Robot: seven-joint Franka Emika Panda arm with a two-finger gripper.
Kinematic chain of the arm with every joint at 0, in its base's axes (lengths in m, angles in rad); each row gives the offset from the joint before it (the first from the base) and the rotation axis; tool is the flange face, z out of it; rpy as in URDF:
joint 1: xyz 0 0 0.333 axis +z
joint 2: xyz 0 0 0 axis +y
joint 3: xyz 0 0 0.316 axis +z
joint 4: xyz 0.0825 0 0 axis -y
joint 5: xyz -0.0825 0 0.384 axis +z
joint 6: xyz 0 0 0 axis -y
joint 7: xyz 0.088 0 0 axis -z
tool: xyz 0 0 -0.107 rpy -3.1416 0 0
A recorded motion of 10 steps. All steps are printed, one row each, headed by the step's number.
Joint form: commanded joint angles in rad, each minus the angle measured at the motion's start. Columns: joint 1, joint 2, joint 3, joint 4, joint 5, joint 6, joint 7.
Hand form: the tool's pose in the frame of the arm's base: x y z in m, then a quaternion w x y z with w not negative. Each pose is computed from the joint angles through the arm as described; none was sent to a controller.
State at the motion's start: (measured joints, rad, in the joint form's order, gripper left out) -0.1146 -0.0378 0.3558 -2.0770 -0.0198 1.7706 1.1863
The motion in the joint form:
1: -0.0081 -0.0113 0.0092 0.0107 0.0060 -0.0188 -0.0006
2: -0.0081 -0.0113 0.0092 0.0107 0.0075 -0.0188 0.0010
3: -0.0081 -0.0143 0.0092 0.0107 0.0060 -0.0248 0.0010
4: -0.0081 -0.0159 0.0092 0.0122 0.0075 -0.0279 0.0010
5: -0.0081 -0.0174 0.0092 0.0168 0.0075 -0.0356 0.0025
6: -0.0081 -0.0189 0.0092 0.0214 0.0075 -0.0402 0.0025
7: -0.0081 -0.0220 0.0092 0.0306 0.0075 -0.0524 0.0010
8: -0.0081 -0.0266 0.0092 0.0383 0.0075 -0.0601 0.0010
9: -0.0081 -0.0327 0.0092 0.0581 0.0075 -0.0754 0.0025
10: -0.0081 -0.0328 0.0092 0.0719 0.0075 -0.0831 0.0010
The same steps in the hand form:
1: 0.4912 0.1217 0.4333 0.09920 0.88302 -0.44957 -0.09125
2: 0.4912 0.1219 0.4333 0.09874 0.88256 -0.45049 -0.09164
3: 0.4902 0.1216 0.4344 0.10072 0.88239 -0.45030 -0.09202
4: 0.4899 0.1217 0.4357 0.10043 0.88226 -0.45057 -0.09234
5: 0.4898 0.1218 0.4380 0.10126 0.88177 -0.45126 -0.09272
6: 0.4900 0.1219 0.4404 0.10101 0.88181 -0.45137 -0.09201
7: 0.4900 0.1221 0.4452 0.10140 0.88206 -0.45086 -0.09176
8: 0.4901 0.1224 0.4504 0.10063 0.88222 -0.45115 -0.08961
9: 0.4912 0.1231 0.4612 0.09821 0.88233 -0.45235 -0.08499
10: 0.4928 0.1236 0.4669 0.09617 0.88301 -0.45190 -0.08272

